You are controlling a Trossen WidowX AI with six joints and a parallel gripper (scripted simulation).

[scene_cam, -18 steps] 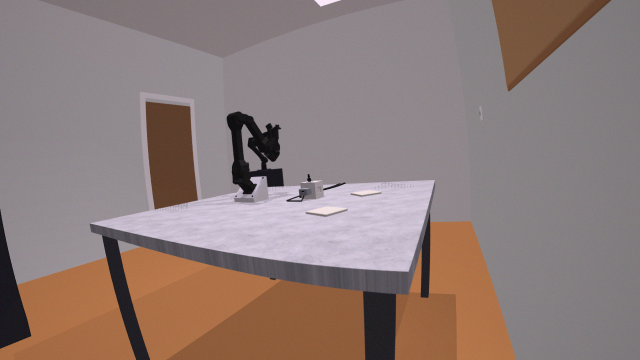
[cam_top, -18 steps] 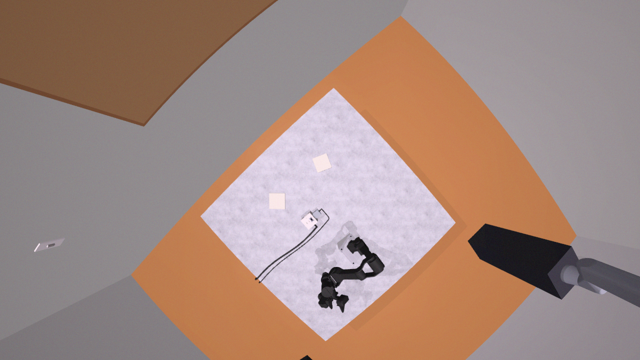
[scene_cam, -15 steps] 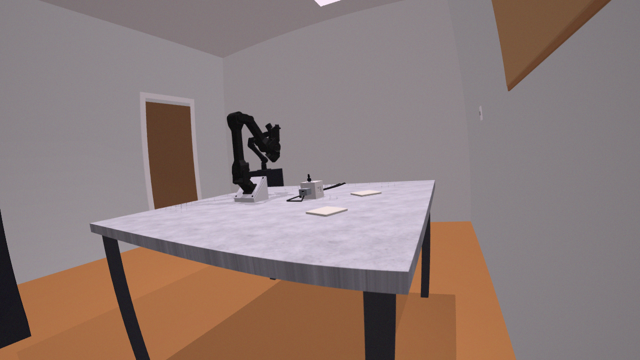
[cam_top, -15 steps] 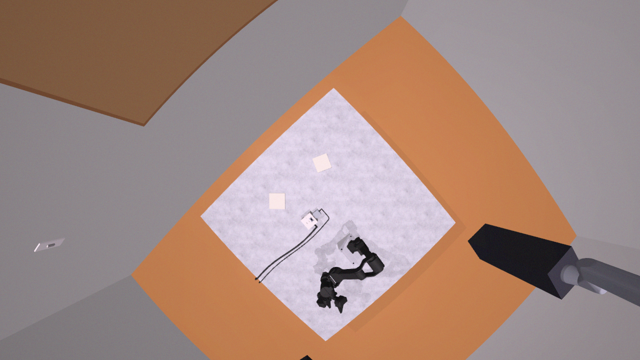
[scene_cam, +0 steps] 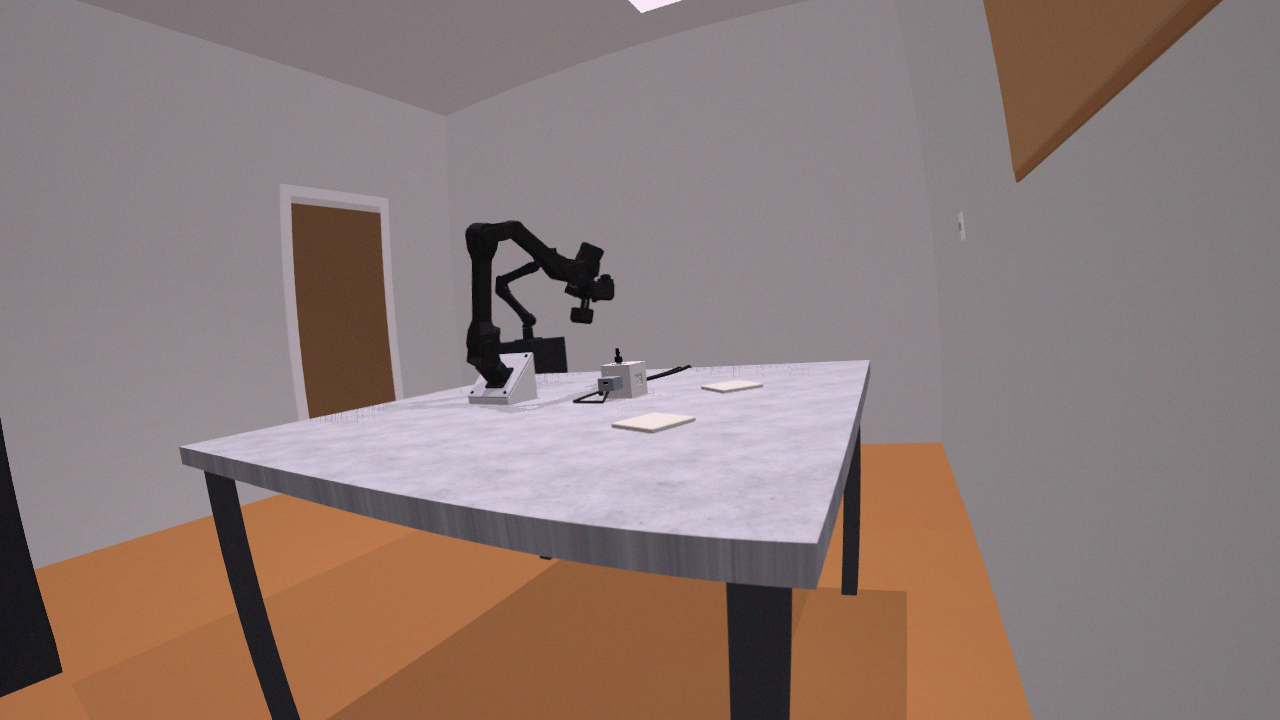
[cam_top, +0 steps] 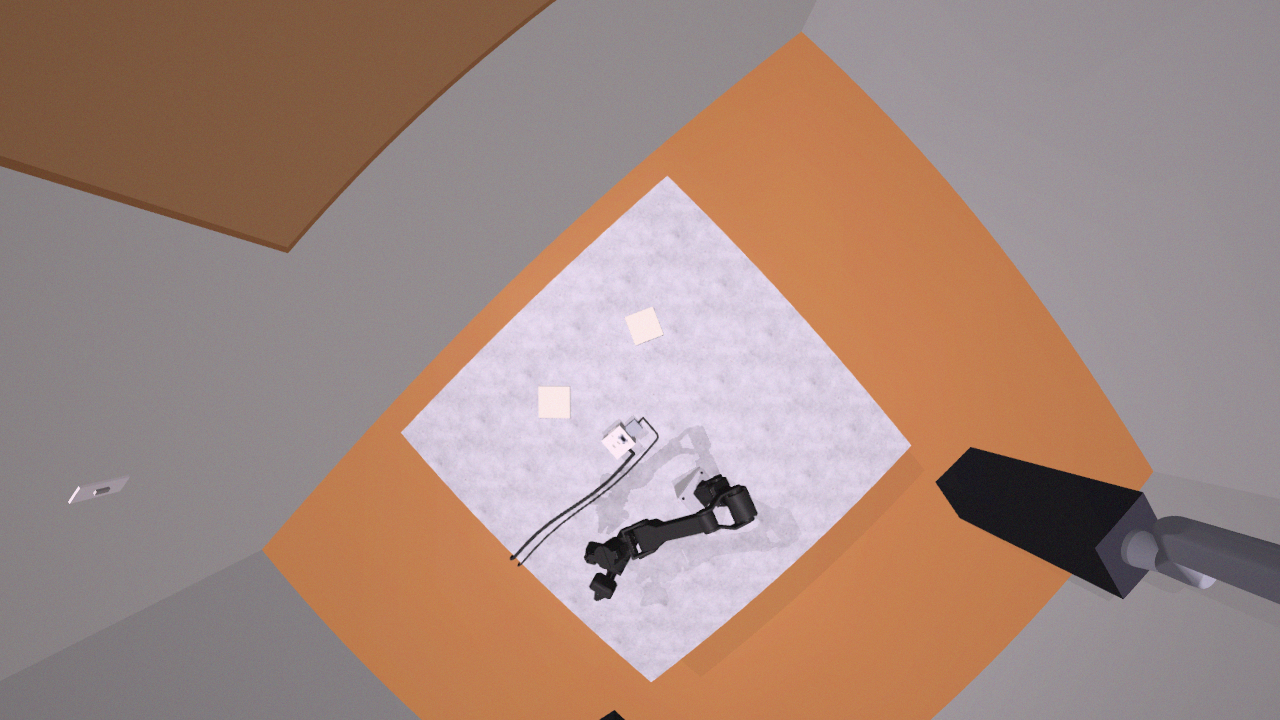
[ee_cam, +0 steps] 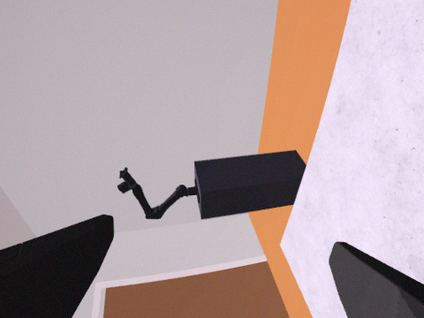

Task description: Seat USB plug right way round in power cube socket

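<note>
Right now my gripper tip is 29 cm to the left of the dark USB plug, 27 cm short of it and 16 cm above it.
</note>
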